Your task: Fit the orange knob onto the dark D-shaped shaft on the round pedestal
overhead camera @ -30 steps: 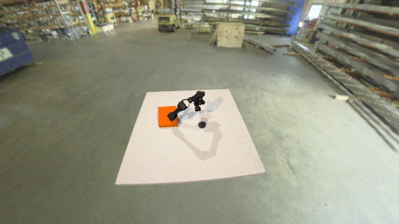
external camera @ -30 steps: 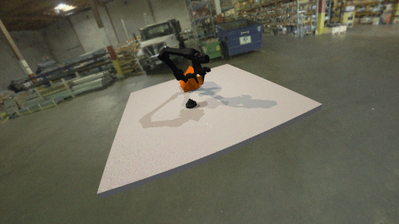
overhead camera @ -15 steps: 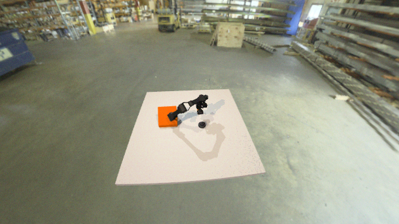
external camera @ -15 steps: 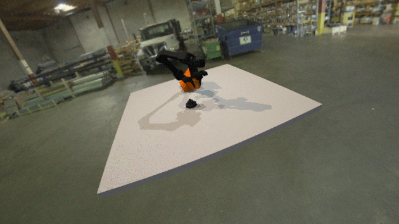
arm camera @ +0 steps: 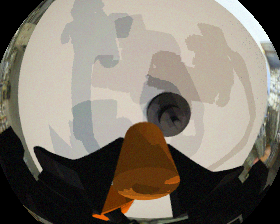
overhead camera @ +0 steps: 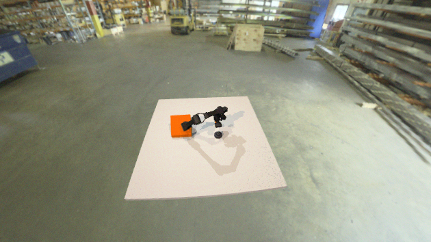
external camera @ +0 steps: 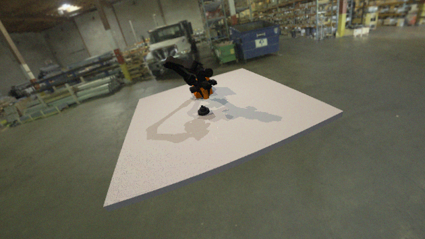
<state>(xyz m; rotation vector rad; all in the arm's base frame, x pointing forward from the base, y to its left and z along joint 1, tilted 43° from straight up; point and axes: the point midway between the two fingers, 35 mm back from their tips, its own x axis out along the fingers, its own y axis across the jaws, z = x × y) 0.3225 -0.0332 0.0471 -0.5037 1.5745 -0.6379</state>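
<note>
Right now my gripper tip is 80 mm above the dark round pedestal, 50 mm to the left of it and 10 mm short of it. The rest, counted from my gripper tip: orange knob (20 mm above).
</note>
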